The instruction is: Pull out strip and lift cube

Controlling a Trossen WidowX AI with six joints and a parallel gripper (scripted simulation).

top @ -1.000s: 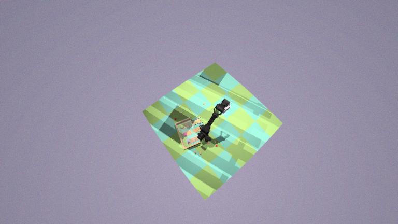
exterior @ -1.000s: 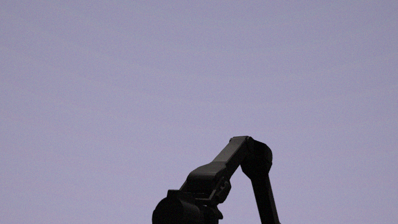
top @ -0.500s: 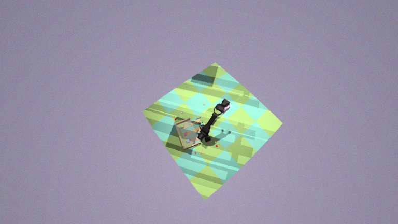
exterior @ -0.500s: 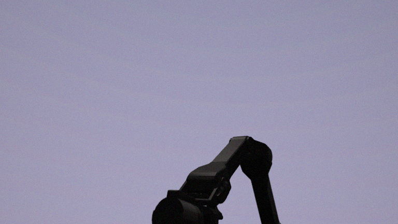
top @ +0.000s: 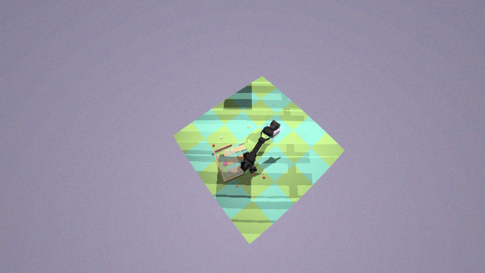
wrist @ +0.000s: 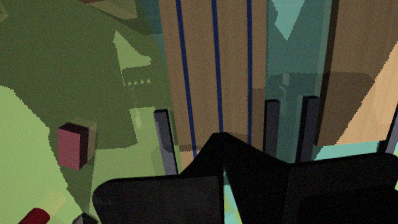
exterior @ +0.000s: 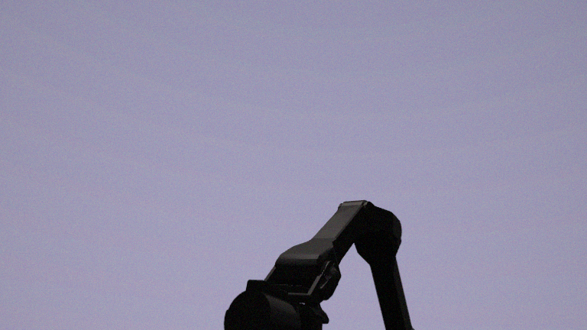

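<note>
Right now the strip is 10 cm ahead of my gripper tip and 1 cm to the right of it.
</note>
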